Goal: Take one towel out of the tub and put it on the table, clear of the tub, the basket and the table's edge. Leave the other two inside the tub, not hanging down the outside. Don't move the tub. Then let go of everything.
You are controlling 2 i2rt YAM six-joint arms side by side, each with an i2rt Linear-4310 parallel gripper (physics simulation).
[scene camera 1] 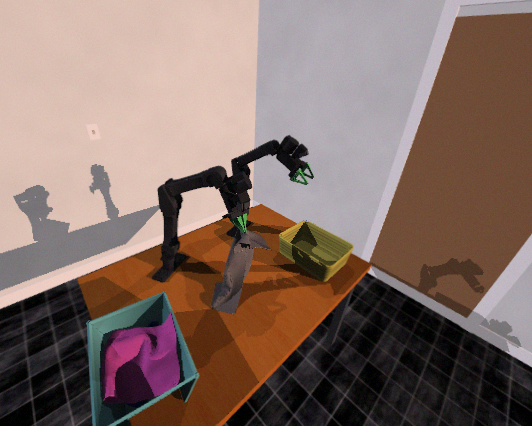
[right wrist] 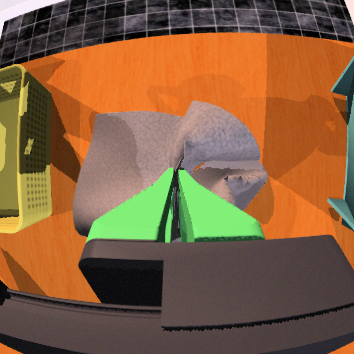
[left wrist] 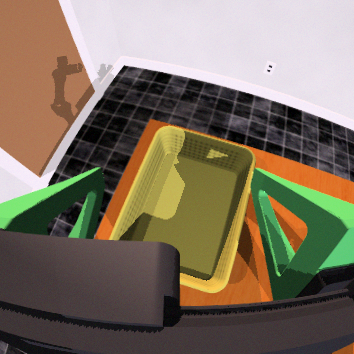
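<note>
A grey towel (scene camera 1: 236, 280) (right wrist: 120, 155) hangs from my right gripper (scene camera 1: 244, 232) (right wrist: 175, 176), which is shut on it above the table (scene camera 1: 285, 315) (right wrist: 150, 60), between basket and tub. Its lower end is near or on the tabletop; contact is unclear. The teal tub (scene camera 1: 95, 360) (right wrist: 351, 150) stands at the lower left in scene camera 1. Magenta and pink cloth (scene camera 1: 162, 370) lies inside it; I cannot tell where one towel ends and another begins. My left gripper (scene camera 1: 309, 180) (left wrist: 177, 175) is open and empty, high above the yellow basket (scene camera 1: 306, 264) (left wrist: 228, 260) (right wrist: 39, 170).
The basket is empty and stands near the table's right end in scene camera 1. The table's long front edge runs diagonally beside the tub and basket. Dark tiled floor (scene camera 1: 415, 360) (left wrist: 210, 100) (right wrist: 150, 25) lies beyond the table. The two arm bases stand at the wall side.
</note>
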